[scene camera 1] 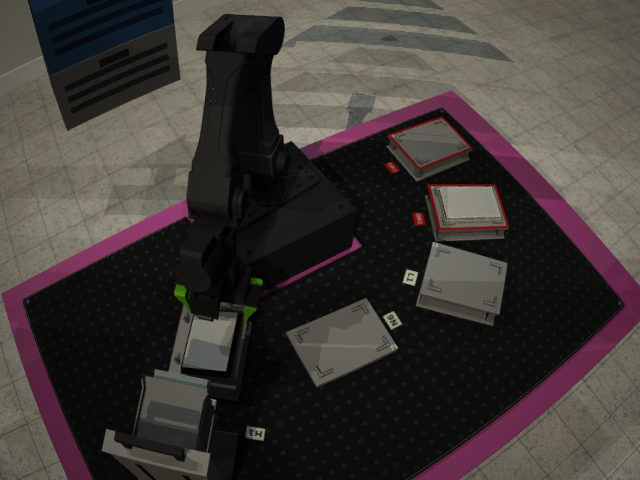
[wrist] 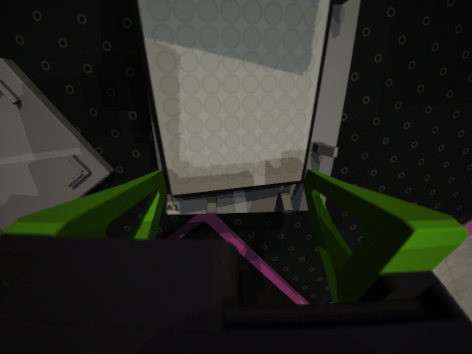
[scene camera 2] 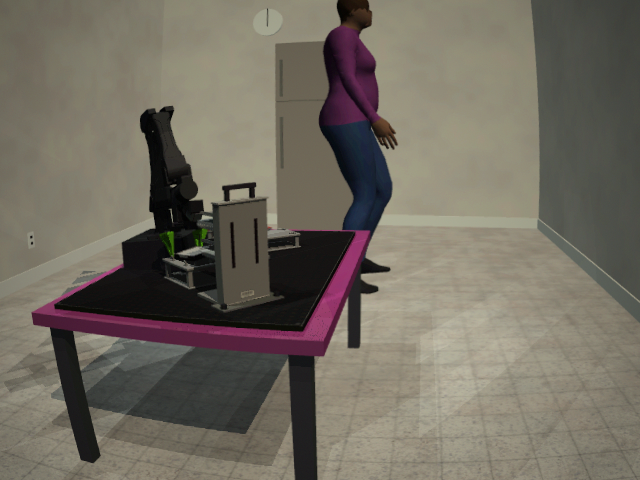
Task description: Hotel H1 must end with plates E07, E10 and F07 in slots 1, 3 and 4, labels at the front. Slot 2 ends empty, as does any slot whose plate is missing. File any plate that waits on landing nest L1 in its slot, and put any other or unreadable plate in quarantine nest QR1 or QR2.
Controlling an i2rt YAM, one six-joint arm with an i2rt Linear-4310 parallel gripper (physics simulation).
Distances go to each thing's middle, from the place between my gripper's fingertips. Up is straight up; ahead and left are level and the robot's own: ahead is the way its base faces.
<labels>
My gripper is now 17 cm to the right of the N6 nest [scene camera 1: 337, 344], 15 cm short of it and 5 cm above it.
</labels>
